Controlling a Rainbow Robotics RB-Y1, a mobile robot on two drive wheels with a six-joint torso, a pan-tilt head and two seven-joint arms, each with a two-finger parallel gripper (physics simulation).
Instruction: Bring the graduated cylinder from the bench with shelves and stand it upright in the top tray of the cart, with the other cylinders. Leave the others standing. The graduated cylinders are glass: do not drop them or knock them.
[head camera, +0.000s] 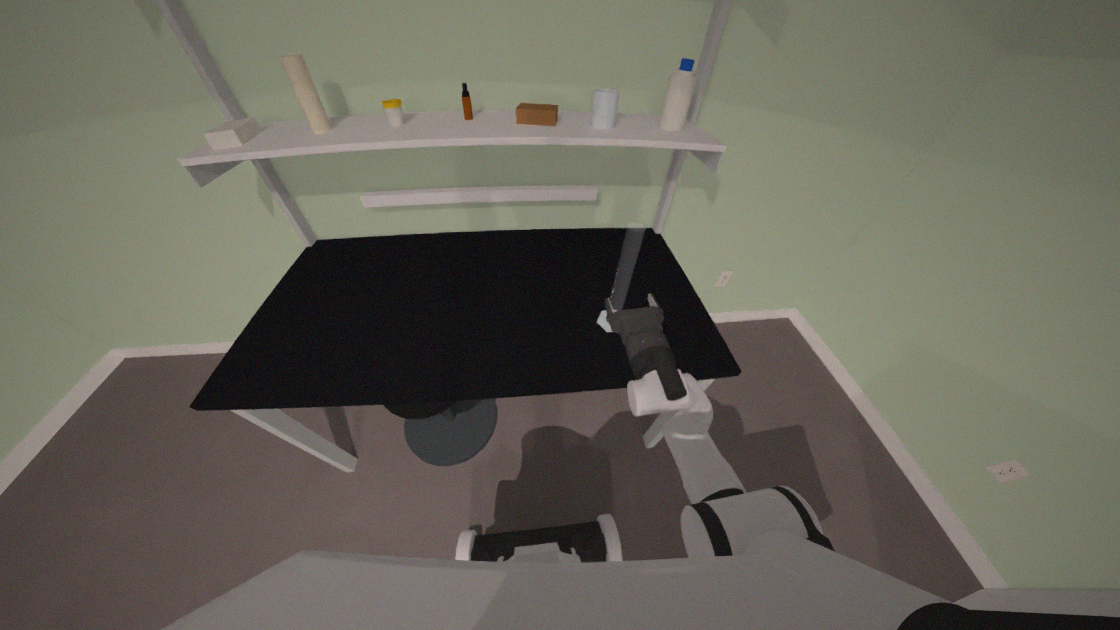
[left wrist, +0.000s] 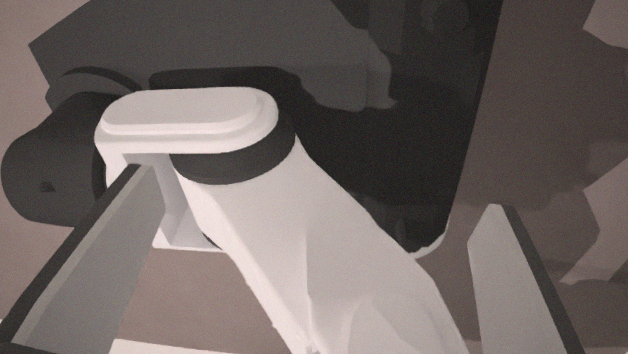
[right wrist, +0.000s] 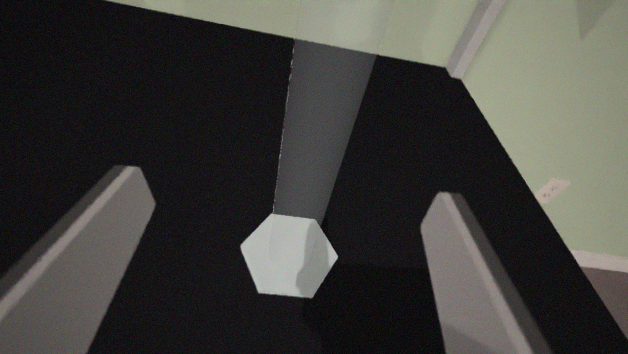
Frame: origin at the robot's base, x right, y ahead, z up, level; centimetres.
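Where they show: left gripper, fingertip midpoint: (left wrist: 317, 206); right gripper, fingertip midpoint: (head camera: 628, 298) (right wrist: 290, 197).
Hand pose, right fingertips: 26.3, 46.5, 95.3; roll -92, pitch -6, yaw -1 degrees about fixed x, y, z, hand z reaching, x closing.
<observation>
After its pixels a point has its place, as x, y, z.
The graduated cylinder (head camera: 627, 264) {26.9, 53.3, 100.4} (right wrist: 322, 130) {27.8, 53.2, 93.6}, clear with a pale hexagonal base, stands upright on the black bench (head camera: 438, 313) {-26.5, 62.9, 76.3} (right wrist: 150, 125) {7.8, 71.8, 76.3}, toward its right side in the head view. My right gripper (head camera: 632, 301) {26.3, 46.5, 95.3} (right wrist: 290, 197) {26.3, 46.5, 95.3} is open, with its fingers low over the bench. In the right wrist view the cylinder's base shows between the two fingers, and the tube rises beyond it; neither finger appears to touch it. My left gripper (left wrist: 317, 206) {-21.4, -10.0, 52.8} is open, with parts of the robot's own body behind its fingers. The cart and the other cylinders do not show.
Above the bench, a shelf (head camera: 454, 139) holds a beige roll (head camera: 307, 94) {-52.9, 91.9, 131.5}, a small jar (head camera: 393, 113) {-32.5, 93.2, 125.4}, an amber bottle (head camera: 467, 107) {-12.7, 97.5, 125.3}, a brown box (head camera: 537, 114) {7.1, 90.9, 124.7}, a beaker (head camera: 603, 109) {25.0, 88.4, 127.0} and a blue-capped bottle (head camera: 678, 100) {46.9, 89.9, 130.2}. A round dark stool base (head camera: 450, 434) is under the bench's front edge.
</observation>
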